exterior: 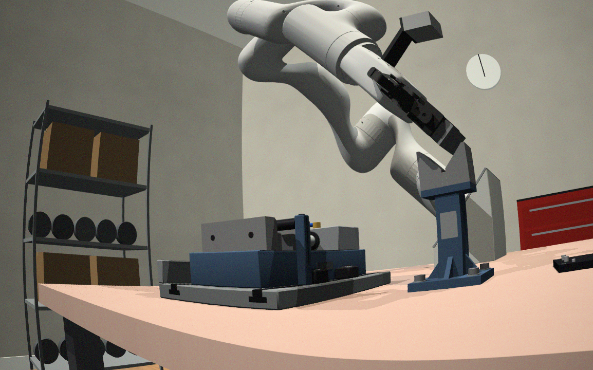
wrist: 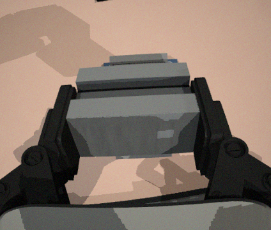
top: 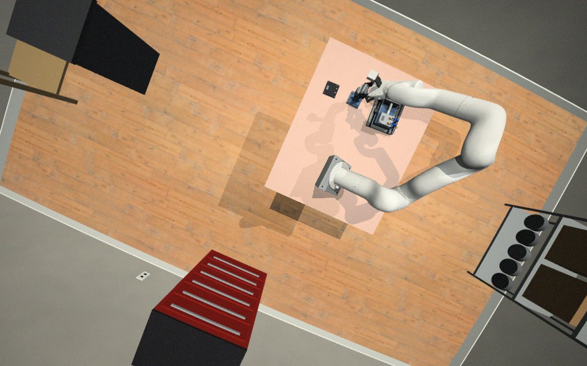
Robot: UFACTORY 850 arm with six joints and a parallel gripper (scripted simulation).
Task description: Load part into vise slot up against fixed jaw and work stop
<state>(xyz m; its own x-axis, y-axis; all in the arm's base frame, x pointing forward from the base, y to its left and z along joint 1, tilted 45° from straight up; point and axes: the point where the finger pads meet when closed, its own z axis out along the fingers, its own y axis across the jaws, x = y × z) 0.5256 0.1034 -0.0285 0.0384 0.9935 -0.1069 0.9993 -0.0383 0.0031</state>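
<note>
The part lies 1 cm to the left of my hand. Round my hand: cylinder rod 22 cm to the right, 12 cm below, 1 cm ahead; then moving jaw 22 cm to the right, 12 cm below, 7 cm ahead; then work stop rod 17 cm to the right, 10 cm below, 10 cm ahead.
</note>
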